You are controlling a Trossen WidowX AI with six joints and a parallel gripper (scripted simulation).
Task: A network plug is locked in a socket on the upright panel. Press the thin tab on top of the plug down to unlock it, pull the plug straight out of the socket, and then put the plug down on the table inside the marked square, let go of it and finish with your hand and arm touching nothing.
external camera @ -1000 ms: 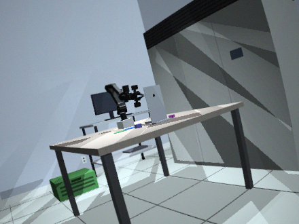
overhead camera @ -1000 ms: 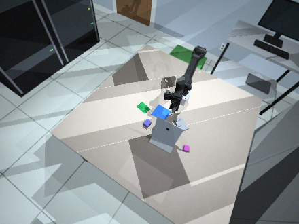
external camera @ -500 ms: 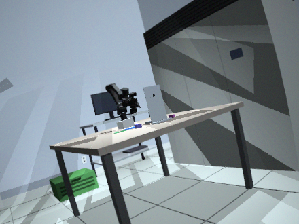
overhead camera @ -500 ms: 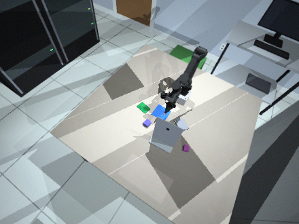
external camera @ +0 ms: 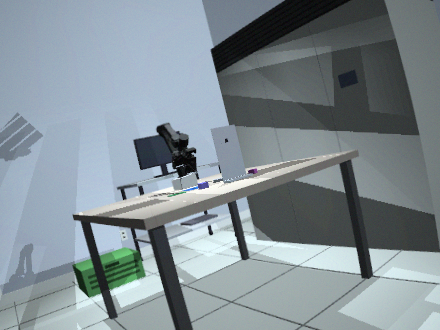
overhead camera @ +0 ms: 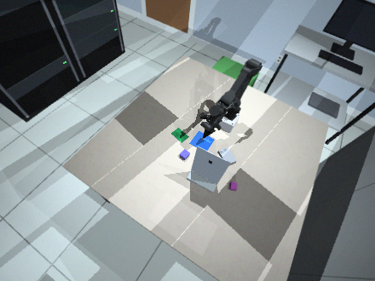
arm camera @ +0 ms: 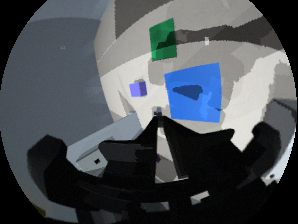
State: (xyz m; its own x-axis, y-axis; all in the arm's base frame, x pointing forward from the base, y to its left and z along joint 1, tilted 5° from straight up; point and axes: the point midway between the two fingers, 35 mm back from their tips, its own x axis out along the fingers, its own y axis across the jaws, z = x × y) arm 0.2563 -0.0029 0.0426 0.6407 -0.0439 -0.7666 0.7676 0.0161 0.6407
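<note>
The blue square is 3 cm behind my gripper tip, 2 cm to the right of it and 9 cm below it. The rest, counted from my gripper tip: grey panel (16 cm ahead, 16 cm to the left, 4 cm above); pale flat plate (6 cm behind, 17 cm to the left, 9 cm below); pale plug (right at my gripper tip).
</note>
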